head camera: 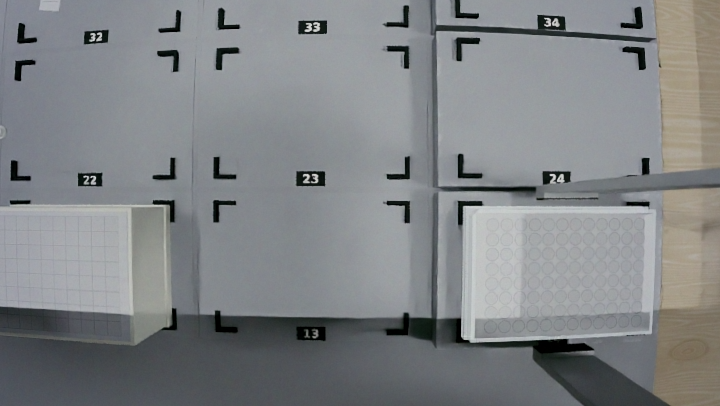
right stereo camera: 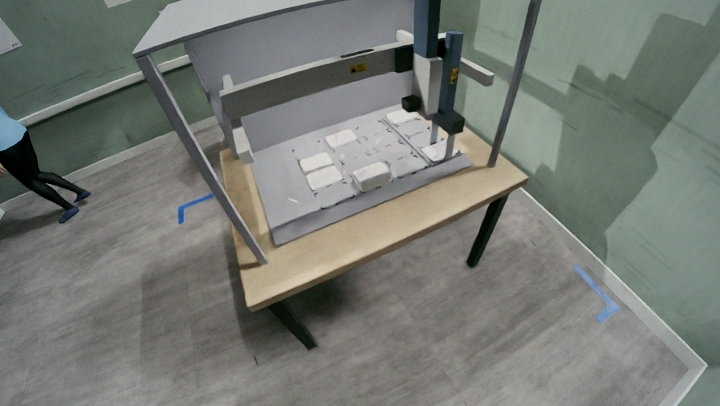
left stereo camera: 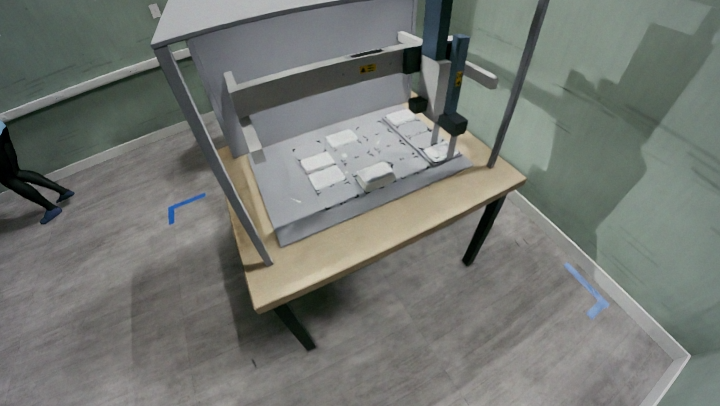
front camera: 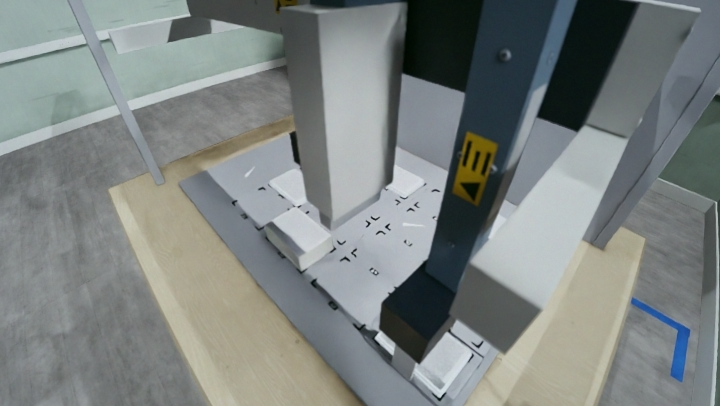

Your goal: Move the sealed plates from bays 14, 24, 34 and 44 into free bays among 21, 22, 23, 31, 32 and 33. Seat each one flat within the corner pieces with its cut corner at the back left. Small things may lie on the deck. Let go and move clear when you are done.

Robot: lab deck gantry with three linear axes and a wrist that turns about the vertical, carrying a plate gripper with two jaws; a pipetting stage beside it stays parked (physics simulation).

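Places are measured from the robot's base along level axes (x ahead, y left, z up), in metres.
Where they show: gripper, fingertip midpoint: (head camera: 561, 273) (right stereo camera: 440, 150) (left stereo camera: 441, 151); robot's base, link origin: (right stereo camera: 322, 209) (left stereo camera: 327, 209) (front camera: 233, 203).
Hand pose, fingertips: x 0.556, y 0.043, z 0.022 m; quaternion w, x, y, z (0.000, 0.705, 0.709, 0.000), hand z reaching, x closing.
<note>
Things, the pixels of their top centre, and the offset from my fingertips. "spot": a spot on its surface instead.
- sealed plate, top centre: (head camera: 568, 274) (front camera: 423, 344) (right stereo camera: 440, 149) (left stereo camera: 441, 150) 0.000 m ahead, 0.000 m left, 0.007 m up
- bay 31, surface spot: (left stereo camera: 317, 162) (right stereo camera: 315, 162) spot: 0.494 m back, 0.206 m left, 0.008 m down
- bay 21, surface spot: (front camera: 288, 184) (left stereo camera: 325, 179) (right stereo camera: 322, 179) spot: 0.504 m back, 0.094 m left, 0.007 m down
- Bay 24, surface spot: (head camera: 549, 110) spot: 0.004 m back, 0.107 m left, 0.007 m down
- bay 23, surface spot: (head camera: 311, 110) spot: 0.164 m back, 0.108 m left, 0.022 m down
- tall white box, top centre: (head camera: 41, 273) (front camera: 297, 230) (right stereo camera: 371, 172) (left stereo camera: 375, 172) 0.328 m back, 0.000 m left, 0.020 m up
- paper piece, surface spot: (head camera: 49, 4) spot: 0.371 m back, 0.198 m left, 0.021 m down
- thin white piece, top centre: (front camera: 414, 223) 0.187 m back, 0.218 m left, 0.014 m down
- small round piece, surface spot: (head camera: 2, 132) spot: 0.404 m back, 0.098 m left, 0.019 m down
In the head view a sealed plate (head camera: 564, 272) (front camera: 448, 359) (left stereo camera: 435, 153) (right stereo camera: 432, 152) lies in bay 14, cut corner at back left. My gripper (head camera: 563, 270) (left stereo camera: 442, 150) (right stereo camera: 441, 149) is over it, one jaw behind and one in front, with narrow gaps, and looks open. Another plate (left stereo camera: 401, 117) (right stereo camera: 402, 117) is in bay 44. Plates lie in bay 31 (left stereo camera: 317, 162) (right stereo camera: 316, 162) and bay 21 (left stereo camera: 326, 178) (right stereo camera: 324, 178) (front camera: 288, 184). Bay 24 (head camera: 549, 110) and bay 23 (head camera: 311, 110) hold no plate. Cut corners of the far plates are too small to tell.
A tall white box (head camera: 65, 262) (front camera: 298, 236) (left stereo camera: 376, 175) (right stereo camera: 372, 176) stands in bay 12. Another plate (front camera: 404, 181) (left stereo camera: 341, 138) (right stereo camera: 341, 138) is in bay 42. A paper piece (head camera: 49, 4) lies in bay 32, a thin white piece (front camera: 413, 224) in bay 33, and a small round piece (head camera: 2, 132) near bay 22.
</note>
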